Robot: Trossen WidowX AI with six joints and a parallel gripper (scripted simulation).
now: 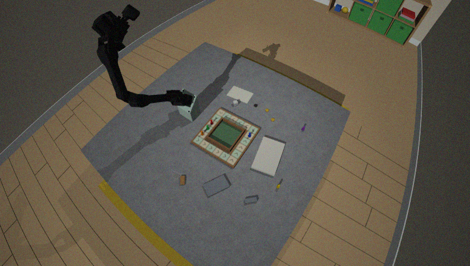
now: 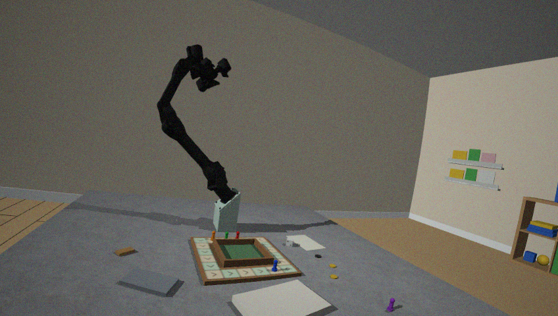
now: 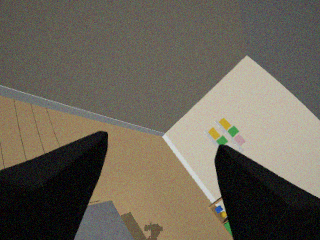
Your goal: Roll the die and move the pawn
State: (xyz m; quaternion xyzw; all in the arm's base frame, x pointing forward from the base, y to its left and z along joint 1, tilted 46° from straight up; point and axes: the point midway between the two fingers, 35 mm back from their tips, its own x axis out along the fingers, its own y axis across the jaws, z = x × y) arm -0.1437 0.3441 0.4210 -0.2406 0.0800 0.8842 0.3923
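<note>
Now: the white die 64 cm below my gripper tip, 43 cm ahead of it and 23 cm to the left of it. Round my gripper tip: green pawn: 63 cm below, 39 cm ahead, 2 cm to the right; orange pawn: 63 cm below, 38 cm ahead, 6 cm to the right; red pawn: 63 cm below, 38 cm ahead, 3 cm to the left.
</note>
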